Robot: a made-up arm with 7 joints.
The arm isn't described. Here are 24 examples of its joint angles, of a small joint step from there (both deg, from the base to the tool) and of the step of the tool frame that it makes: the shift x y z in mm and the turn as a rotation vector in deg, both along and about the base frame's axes.
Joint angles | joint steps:
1: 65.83 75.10 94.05 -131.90 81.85 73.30 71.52 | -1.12 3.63 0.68 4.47 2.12 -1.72 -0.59
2: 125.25 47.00 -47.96 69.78 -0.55 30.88 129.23 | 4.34 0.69 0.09 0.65 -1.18 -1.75 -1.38
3: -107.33 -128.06 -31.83 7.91 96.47 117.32 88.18 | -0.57 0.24 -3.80 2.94 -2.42 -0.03 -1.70
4: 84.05 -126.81 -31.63 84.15 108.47 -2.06 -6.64 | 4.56 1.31 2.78 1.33 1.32 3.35 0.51
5: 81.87 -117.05 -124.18 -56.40 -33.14 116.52 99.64 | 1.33 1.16 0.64 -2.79 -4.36 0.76 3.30
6: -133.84 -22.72 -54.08 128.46 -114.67 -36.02 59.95 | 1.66 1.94 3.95 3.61 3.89 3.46 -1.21
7: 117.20 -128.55 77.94 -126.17 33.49 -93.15 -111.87 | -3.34 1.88 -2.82 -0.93 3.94 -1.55 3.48
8: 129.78 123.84 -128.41 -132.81 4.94 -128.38 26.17 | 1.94 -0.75 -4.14 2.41 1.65 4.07 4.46
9: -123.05 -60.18 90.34 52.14 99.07 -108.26 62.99 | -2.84 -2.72 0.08 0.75 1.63 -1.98 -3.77
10: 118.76 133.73 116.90 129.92 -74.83 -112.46 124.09 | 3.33 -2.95 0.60 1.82 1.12 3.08 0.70
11: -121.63 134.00 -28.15 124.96 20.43 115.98 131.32 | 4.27 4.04 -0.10 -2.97 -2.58 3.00 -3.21
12: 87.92 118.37 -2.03 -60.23 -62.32 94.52 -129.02 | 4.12 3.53 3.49 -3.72 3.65 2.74 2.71
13: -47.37 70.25 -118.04 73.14 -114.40 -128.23 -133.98 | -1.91 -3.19 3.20 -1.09 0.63 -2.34 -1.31
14: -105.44 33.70 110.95 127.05 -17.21 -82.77 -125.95 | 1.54 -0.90 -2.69 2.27 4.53 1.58 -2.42
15: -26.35 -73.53 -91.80 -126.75 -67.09 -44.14 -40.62 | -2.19 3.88 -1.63 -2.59 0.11 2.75 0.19
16: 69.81 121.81 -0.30 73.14 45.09 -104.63 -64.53 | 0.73 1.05 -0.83 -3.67 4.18 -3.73 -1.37
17: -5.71 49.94 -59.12 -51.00 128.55 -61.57 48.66 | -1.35 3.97 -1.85 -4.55 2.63 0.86 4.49
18: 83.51 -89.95 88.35 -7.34 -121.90 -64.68 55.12 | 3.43 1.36 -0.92 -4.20 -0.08 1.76 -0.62
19: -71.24 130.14 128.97 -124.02 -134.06 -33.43 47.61 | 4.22 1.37 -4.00 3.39 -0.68 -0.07 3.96
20: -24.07 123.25 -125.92 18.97 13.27 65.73 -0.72 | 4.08 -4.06 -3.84 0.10 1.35 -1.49 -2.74
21: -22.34 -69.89 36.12 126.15 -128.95 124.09 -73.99 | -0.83 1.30 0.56 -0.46 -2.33 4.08 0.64
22: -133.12 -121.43 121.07 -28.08 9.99 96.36 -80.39 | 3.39 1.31 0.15 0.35 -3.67 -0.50 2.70
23: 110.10 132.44 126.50 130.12 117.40 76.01 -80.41 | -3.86 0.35 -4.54 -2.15 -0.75 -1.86 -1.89
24: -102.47 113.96 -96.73 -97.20 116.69 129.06 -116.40 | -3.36 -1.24 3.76 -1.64 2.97 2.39 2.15
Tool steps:
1: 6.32 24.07 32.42 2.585 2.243 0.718
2: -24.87 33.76 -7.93 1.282 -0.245 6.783
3: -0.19 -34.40 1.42 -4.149 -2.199 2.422
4: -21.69 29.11 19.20 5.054 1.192 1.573
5: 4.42 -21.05 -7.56 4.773 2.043 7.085
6: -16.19 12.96 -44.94 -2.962 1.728 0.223
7: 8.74 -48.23 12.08 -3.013 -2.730 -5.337
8: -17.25 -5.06 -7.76 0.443 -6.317 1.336
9: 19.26 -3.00 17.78 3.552 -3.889 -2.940
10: 6.50 -37.29 -12.99 -2.948 -3.298 2.049
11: 3.01 -76.32 36.24 -3.012 -0.380 8.316
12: 40.79 -20.16 15.52 -2.451 -3.376 6.302
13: -22.12 34.99 -10.17 2.638 2.354 1.857
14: 16.92 -47.00 -5.31 4.486 1.061 -1.306
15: -0.76 13.67 -27.32 -6.240 -0.723 -3.015
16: 19.24 -32.59 -30.30 -5.660 0.980 -3.242
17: -16.69 -11.26 -16.68 1.653 1.272 0.960
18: -29.70 6.87 -8.63 0.884 5.750 3.835
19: 28.71 7.51 36.54 5.727 -2.966 3.138
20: -30.02 45.90 -12.78 6.118 6.042 2.092
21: -13.39 -14.26 25.36 4.788 -2.374 -0.403
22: -39.03 9.39 3.32 0.755 -5.195 4.101
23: 100.07 25.87 33.02 1.516 1.128 -10.259
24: -26.20 -3.25 21.62 -0.780 2.158 0.989
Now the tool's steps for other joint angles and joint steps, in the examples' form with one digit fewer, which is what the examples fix.
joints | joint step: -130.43 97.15 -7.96 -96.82 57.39 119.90 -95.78 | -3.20 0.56 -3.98 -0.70 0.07 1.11 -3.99
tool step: 32.5 75.2 4.1 1.54 0.81 -3.62
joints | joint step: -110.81 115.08 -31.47 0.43 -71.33 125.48 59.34 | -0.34 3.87 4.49 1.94 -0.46 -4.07 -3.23
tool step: 3.1 -18.4 19.2 -4.16 9.57 4.19
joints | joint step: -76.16 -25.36 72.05 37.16 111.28 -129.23 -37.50 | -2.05 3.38 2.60 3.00 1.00 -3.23 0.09
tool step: 23.0 10.6 -26.6 -3.19 -1.72 -2.42
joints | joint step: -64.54 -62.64 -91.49 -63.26 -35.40 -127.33 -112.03 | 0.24 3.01 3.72 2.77 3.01 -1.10 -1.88
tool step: 53.9 -1.6 12.3 -1.19 -6.03 -3.67
